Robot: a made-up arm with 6 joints.
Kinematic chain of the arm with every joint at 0, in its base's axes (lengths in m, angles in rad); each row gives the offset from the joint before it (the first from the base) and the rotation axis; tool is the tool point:
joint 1: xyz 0 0 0.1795 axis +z
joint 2: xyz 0 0.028 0 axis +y
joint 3: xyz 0 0 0.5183 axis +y
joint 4: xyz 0 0 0.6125 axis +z
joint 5: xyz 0 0 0 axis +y
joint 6: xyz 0 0 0.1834 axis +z
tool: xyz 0 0 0
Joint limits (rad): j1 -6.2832..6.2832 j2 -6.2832..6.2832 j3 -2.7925..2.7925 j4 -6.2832..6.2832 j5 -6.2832..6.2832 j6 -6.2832..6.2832
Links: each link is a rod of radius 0.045 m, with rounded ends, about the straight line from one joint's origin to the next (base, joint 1, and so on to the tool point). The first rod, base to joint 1, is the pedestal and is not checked.
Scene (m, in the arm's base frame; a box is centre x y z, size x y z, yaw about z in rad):
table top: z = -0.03
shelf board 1: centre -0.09 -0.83 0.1 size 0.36 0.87 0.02 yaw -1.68
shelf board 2: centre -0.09 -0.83 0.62 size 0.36 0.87 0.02 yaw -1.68
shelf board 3: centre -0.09 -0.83 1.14 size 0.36 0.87 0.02 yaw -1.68
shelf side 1: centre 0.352 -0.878 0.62 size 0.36 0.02 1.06 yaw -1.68
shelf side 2: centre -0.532 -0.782 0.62 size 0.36 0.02 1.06 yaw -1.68
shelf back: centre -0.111 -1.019 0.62 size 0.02 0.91 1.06 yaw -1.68
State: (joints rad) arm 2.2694 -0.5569 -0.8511 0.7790 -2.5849 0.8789
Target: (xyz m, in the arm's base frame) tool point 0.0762 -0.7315 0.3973
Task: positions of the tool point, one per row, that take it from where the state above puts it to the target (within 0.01 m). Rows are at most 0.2 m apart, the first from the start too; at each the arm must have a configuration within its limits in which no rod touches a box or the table.
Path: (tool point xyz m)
1: 0.4171 -0.4323 0.7377
2: 0.3199 -0.3231 0.8374
3: 0.2184 -0.2097 0.9159
4: 0.1183 -0.0961 0.9648
5: 0.0255 0.0102 0.9789
6: 0.1034 -0.0880 0.9186
7: 0.1570 -0.1919 0.8357
8: 0.1872 -0.2909 0.7343
9: 0.1973 -0.3782 0.6205
10: 0.1922 -0.4512 0.5009
11: 0.1750 -0.5113 0.3799
12: 0.1463 -0.5606 0.2599
13: 0.1175 -0.6536 0.3300
14: 0.0762 -0.7315 0.3973

